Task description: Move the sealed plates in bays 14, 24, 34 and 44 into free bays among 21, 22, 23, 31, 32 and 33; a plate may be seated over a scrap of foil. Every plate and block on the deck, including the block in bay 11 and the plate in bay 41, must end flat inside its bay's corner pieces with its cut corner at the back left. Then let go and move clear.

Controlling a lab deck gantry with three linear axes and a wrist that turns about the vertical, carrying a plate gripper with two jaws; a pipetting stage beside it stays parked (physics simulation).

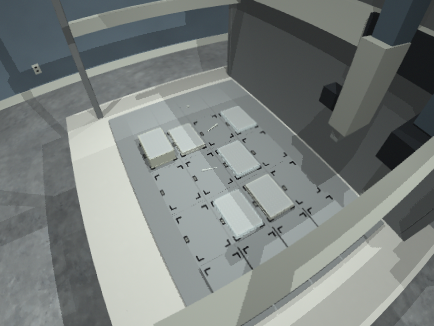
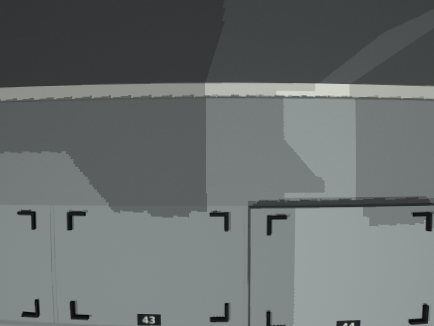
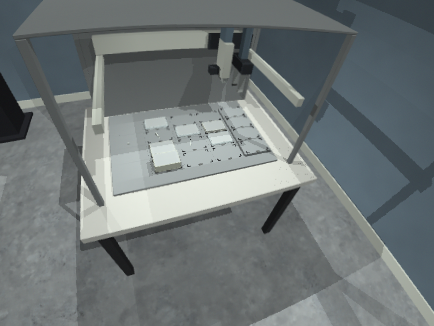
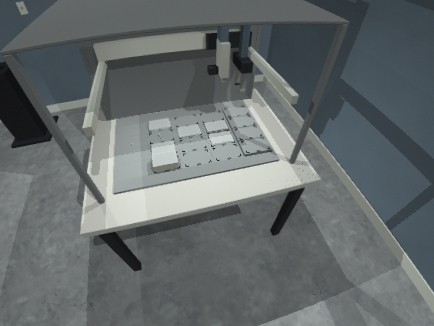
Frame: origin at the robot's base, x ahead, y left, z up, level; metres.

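Where they show: gripper, between the fingertips: (image 3: 236, 88) (image 4: 239, 87); robot's base, origin of its link: (image 1: 140, 144) (image 3: 155, 172) (image 4: 154, 172).
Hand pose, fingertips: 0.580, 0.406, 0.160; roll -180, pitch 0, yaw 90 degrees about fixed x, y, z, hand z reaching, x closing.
Observation:
Things, the pixels of their centre, and the offset from my fingertips, as dx, dy, dz.
- beige block, middle of its body: (image 1: 156, 146) (image 3: 166, 161) (image 4: 165, 161) -0.516, -0.363, -0.139
- thin pale stick, middle of its body: (image 1: 212, 127) -0.523, -0.149, -0.157
The beige block (image 1: 156, 141) sits flat in bay 11. Pale plates lie flat in bay 21, plate (image 1: 186, 137); bay 23, plate (image 1: 238, 212) (image 3: 220, 138); bay 32, plate (image 1: 238, 157) (image 3: 187, 130); bay 33, plate (image 1: 270, 194) (image 3: 214, 126); and bay 41, plate (image 1: 238, 118) (image 3: 156, 123). They look square within their corner pieces; their cut corners are too small to see. Bays 14, 24, 34 and 44 hold no plate. My gripper (image 3: 239, 86) (image 4: 240, 84) is high at the back right, jaws apart, nothing between them, away from every plate.
A thin pale stick (image 1: 213, 127) lies in bay 31 and another pale stick (image 1: 209, 169) in bay 22. The parked pipetting stage (image 1: 370, 90) (image 3: 225, 60) hangs left of the gripper. A back wall and frame posts enclose the deck. The right column has a dark raised edge.

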